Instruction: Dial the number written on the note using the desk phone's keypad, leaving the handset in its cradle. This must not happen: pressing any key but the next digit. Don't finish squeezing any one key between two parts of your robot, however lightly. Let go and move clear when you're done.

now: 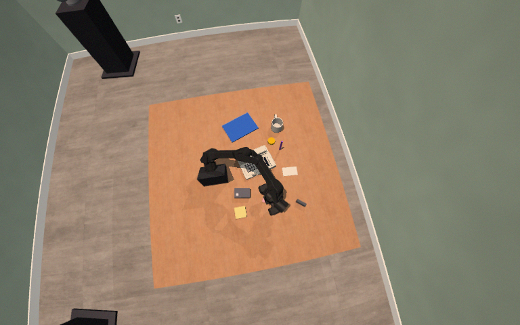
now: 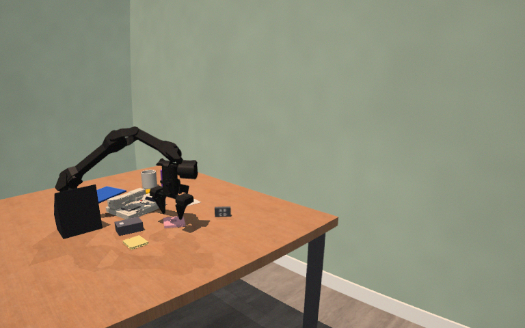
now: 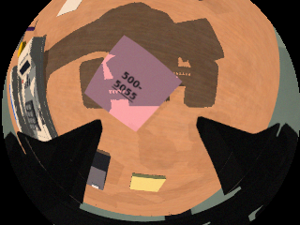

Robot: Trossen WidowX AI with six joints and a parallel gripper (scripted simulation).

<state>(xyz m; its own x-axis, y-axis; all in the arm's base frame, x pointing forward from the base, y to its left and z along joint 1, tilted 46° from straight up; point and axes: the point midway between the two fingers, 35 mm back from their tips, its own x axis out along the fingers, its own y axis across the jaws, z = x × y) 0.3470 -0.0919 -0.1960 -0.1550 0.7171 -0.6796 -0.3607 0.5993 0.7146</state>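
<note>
My hand is 28 cm to the right of the cream desk phone, 6 cm past it and 6 cm above it. Also, from my hand: purple pen: 37 cm to the left, 11 cm ahead, 1 cm below; cream card: 21 cm to the left, 16 cm ahead, 8 cm below; grey handset: 32 cm to the left, 9 cm behind, 3 cm below.
</note>
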